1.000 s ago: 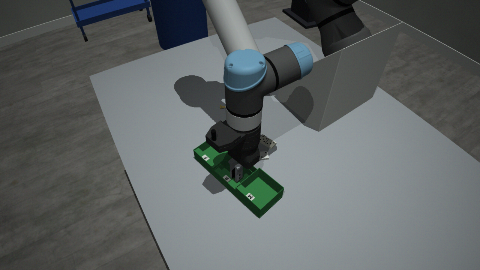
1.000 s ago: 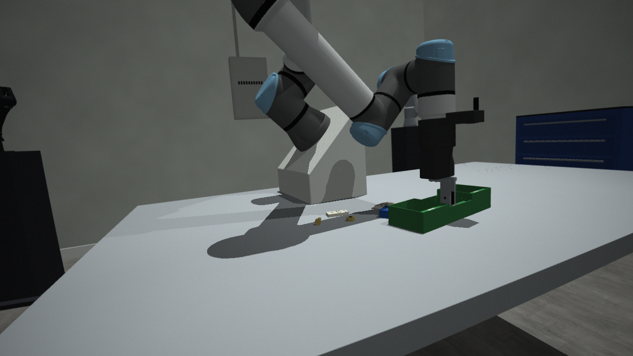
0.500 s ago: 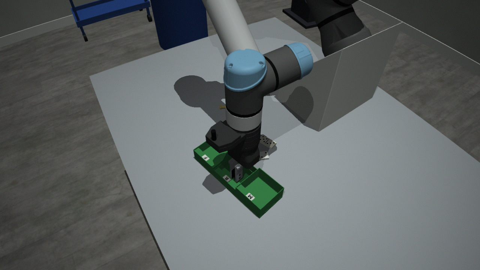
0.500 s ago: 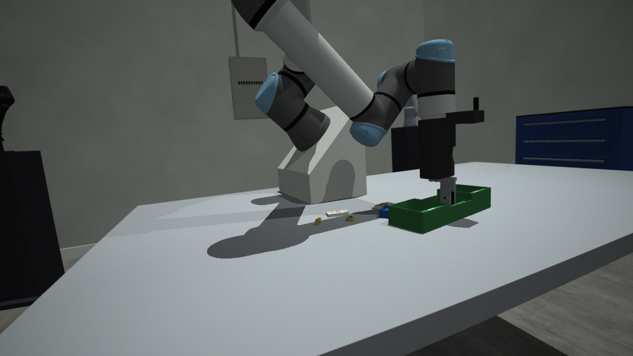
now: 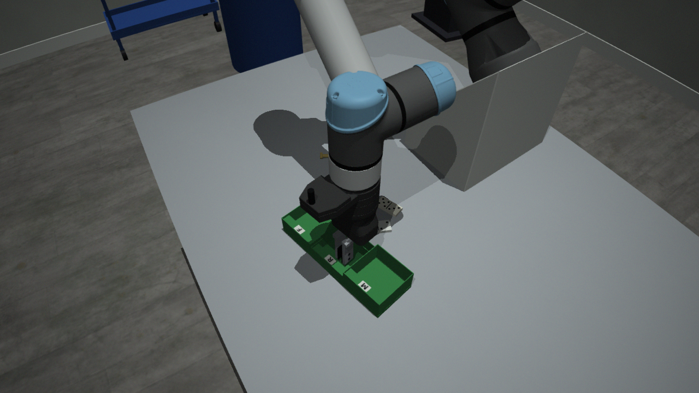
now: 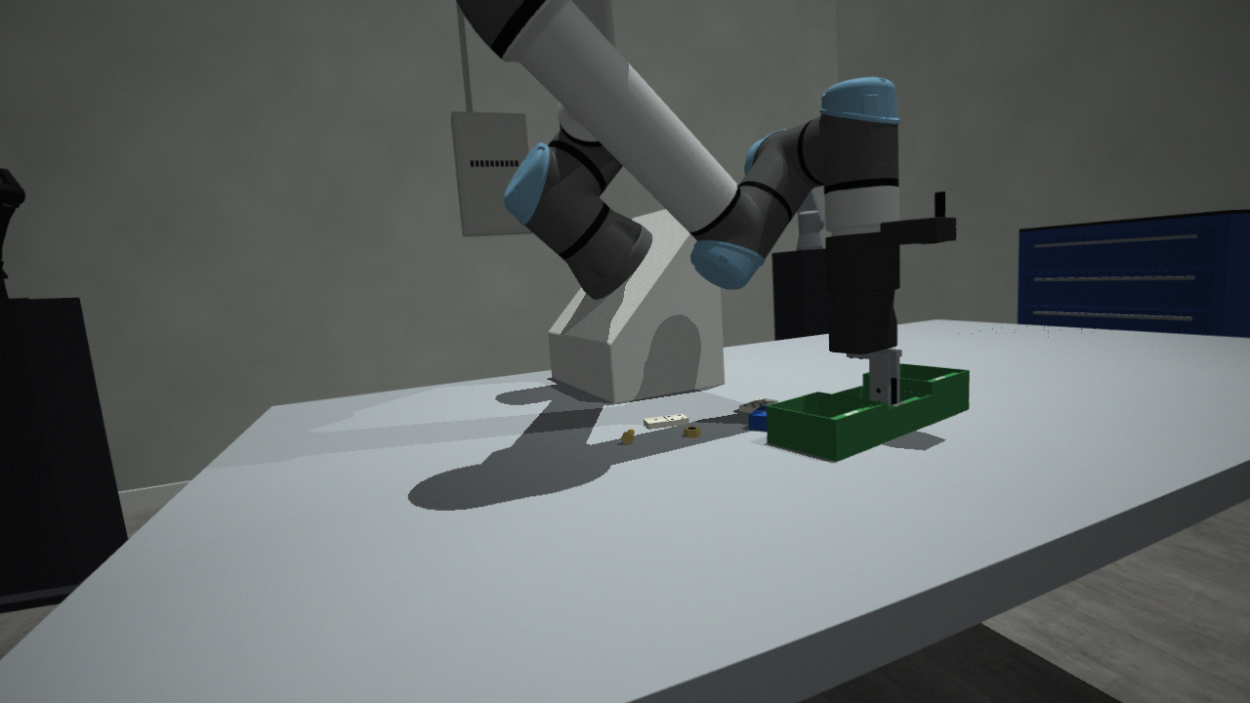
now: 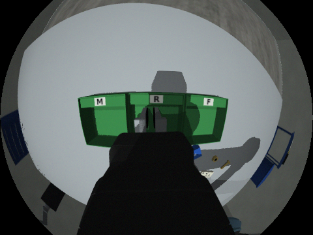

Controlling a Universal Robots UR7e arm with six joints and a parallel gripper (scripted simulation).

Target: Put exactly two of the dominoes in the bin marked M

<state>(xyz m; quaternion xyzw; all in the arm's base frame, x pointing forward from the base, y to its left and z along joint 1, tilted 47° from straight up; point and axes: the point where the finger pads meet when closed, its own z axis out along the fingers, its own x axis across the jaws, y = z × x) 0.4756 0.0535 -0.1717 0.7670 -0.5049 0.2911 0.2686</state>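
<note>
Now: the green three-part bin 10 mm to the right of my hand and 10 mm below it. From my hand the other things lie so: brass nut (200 mm to the right, 70 mm behind, 30 mm below); brass bolt (270 mm to the right, 80 mm behind, 30 mm below); blue battery (100 mm to the right, 70 mm behind, 30 mm below).
</note>
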